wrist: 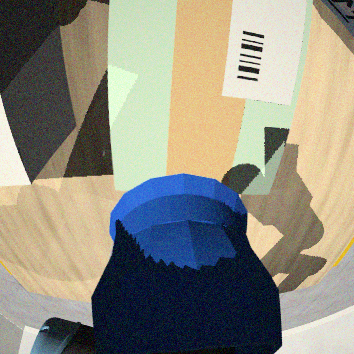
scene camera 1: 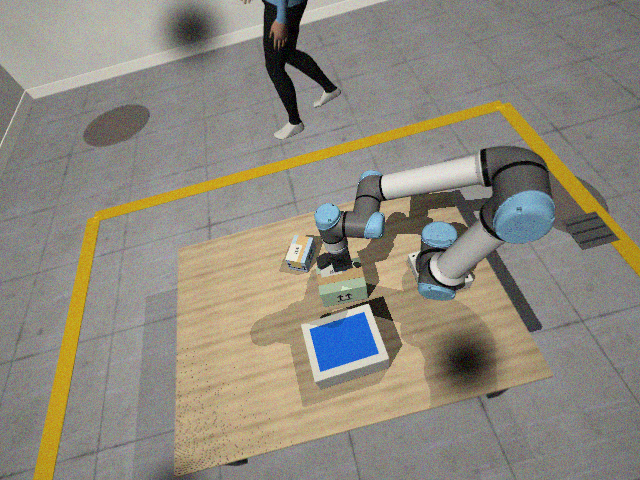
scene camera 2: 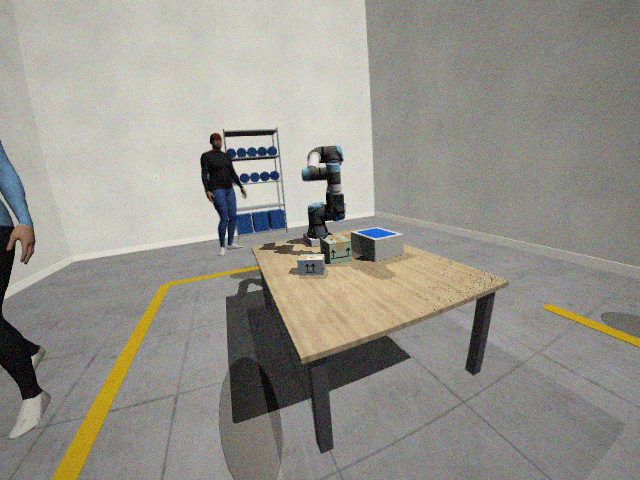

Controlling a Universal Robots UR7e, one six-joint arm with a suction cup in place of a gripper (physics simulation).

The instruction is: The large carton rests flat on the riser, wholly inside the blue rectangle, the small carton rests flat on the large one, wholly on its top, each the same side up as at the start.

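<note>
The large green carton [scene camera 1: 343,293] [scene camera 2: 337,252] [wrist: 142,145] stands upright on the table, arrows up, with an orange tape strip and a barcode label on top. The small pale blue and white carton [scene camera 1: 299,254] [scene camera 2: 310,265] sits on the table apart from it; its corner shows at the wrist view's top right. The white-grey riser [scene camera 1: 381,360] [scene camera 2: 364,246] bears the blue rectangle [scene camera 1: 343,341] [scene camera 2: 377,233], with nothing on it. My suction gripper [scene camera 1: 341,268] [wrist: 181,200] is open, over the large carton's top near one end. Whether the cup touches it cannot be told.
The wooden table [scene camera 1: 232,330] [scene camera 2: 361,304] also bears the arm's base. A person [scene camera 1: 281,67] walks on the floor beyond the yellow line. Another person [scene camera 2: 219,180] stands by a shelf rack [scene camera 2: 250,132] behind the arm.
</note>
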